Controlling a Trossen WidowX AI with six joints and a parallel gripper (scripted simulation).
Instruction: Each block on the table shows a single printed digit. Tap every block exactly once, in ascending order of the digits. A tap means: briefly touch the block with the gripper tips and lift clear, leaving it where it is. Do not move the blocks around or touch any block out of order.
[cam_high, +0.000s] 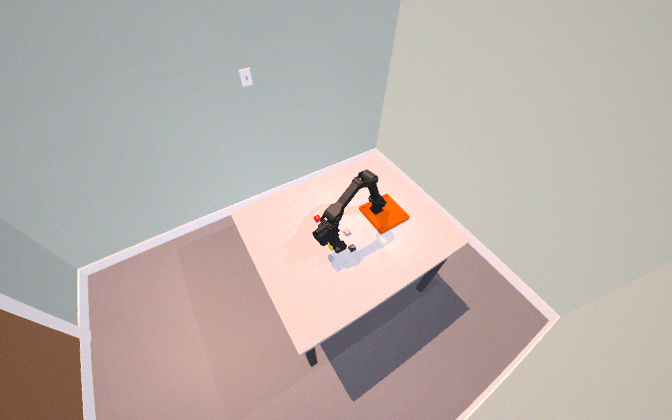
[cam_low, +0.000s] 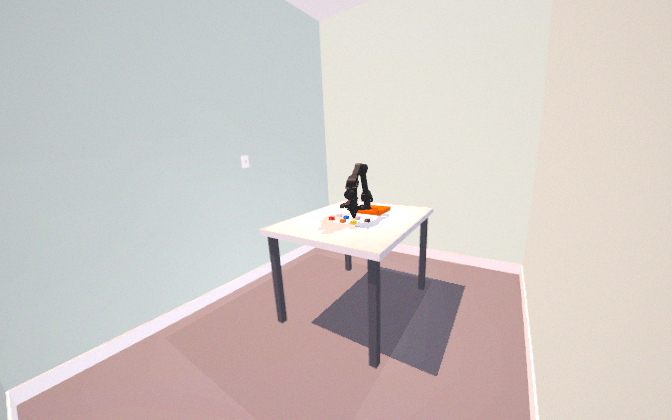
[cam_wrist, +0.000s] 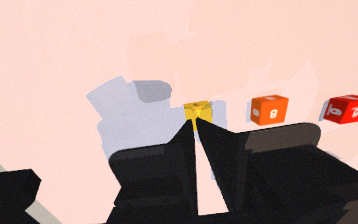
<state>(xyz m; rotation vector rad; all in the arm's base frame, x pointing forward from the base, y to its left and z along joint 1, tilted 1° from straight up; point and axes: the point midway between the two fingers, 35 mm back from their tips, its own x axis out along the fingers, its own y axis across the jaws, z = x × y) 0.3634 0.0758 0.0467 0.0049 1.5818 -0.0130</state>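
The yellow block is 1 cm behind my gripper tip, 1 cm to the right of it and 3 cm below it. The rest, counted from my gripper tip: orange block: 2 cm behind, 10 cm to the right, 3 cm below; grey block: 13 cm behind, 4 cm to the right, 3 cm below; dark block: 9 cm behind, 6 cm to the left, 3 cm below.
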